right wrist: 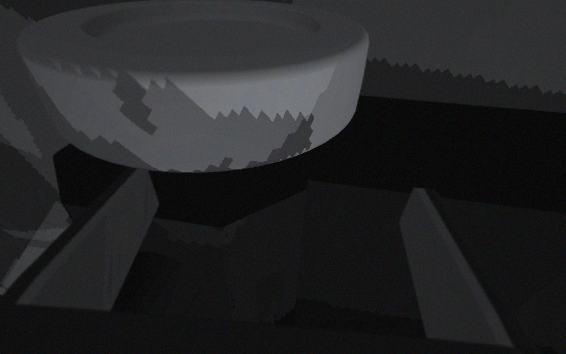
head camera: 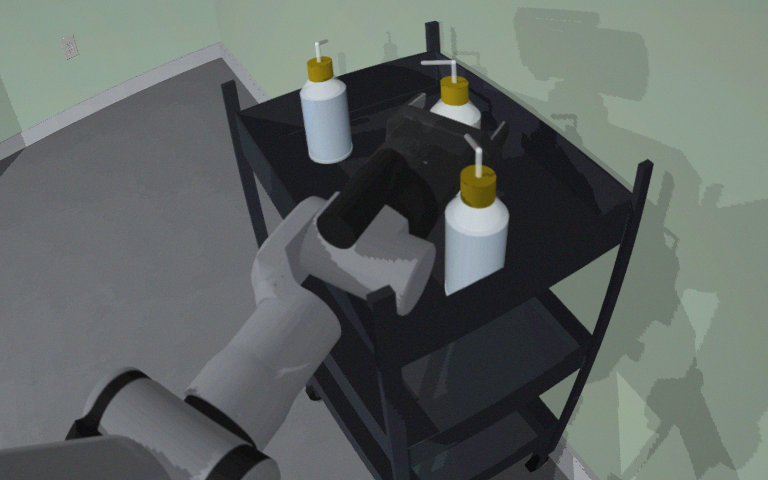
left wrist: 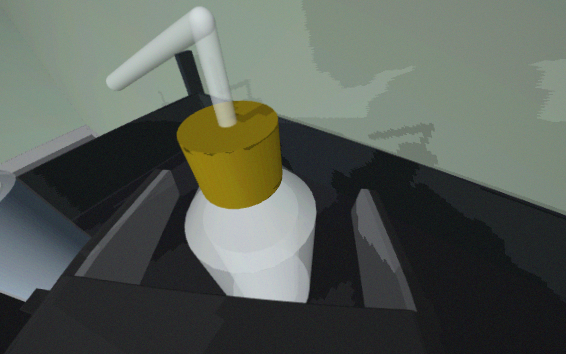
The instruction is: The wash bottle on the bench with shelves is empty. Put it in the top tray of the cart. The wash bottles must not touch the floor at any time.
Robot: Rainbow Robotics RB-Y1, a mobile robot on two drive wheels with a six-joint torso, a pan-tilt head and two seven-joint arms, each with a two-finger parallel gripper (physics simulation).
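Frame: origin at the robot's base, x ahead, y left, z up, level; millimetres.
Seen in the pictures: left gripper, fingertip midpoint: (head camera: 463,112) (left wrist: 265,191); right gripper, fingertip midpoint: (right wrist: 278,195).
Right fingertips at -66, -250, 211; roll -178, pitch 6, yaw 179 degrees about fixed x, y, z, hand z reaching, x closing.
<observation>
Pixels of each thing's top centre, then the offset from my right fingertips to it, as dx, dy, dz. "spot": a spot on its surface instead. Level surfaces: height alone.
- empty wash bottle, middle of its top: (left wrist: 166,9) (head camera: 446,57) +644, +409, +626
- top tray, surface spot: (left wrist: 450,240) spot: +654, +241, +456
- Grey floor, its level: dz -211
The empty wash bottle (head camera: 457,116) (left wrist: 250,240), white and see-through with a yellow cap and bent spout, is upright in the top tray (head camera: 555,226) (left wrist: 450,240) of the cart. My left gripper (head camera: 459,118) (left wrist: 265,191) is open, one finger on each side of this bottle, with gaps visible beside it in the left wrist view. Its lower part is hidden by the gripper. Two blue-filled wash bottles stand in the same tray: one (head camera: 327,121) (left wrist: 30,240) at the left, one (head camera: 476,249) at the front. My right gripper (right wrist: 278,195) is open and empty. The bench does not show.
The cart's corner posts (head camera: 637,192) rise above the tray, and lower shelves lie beneath. A green wall (head camera: 707,73) (left wrist: 475,50) stands close behind the cart. Grey floor (head camera: 141,198) lies at the left. A large pale rounded part (right wrist: 200,115) is above the right fingers.
</observation>
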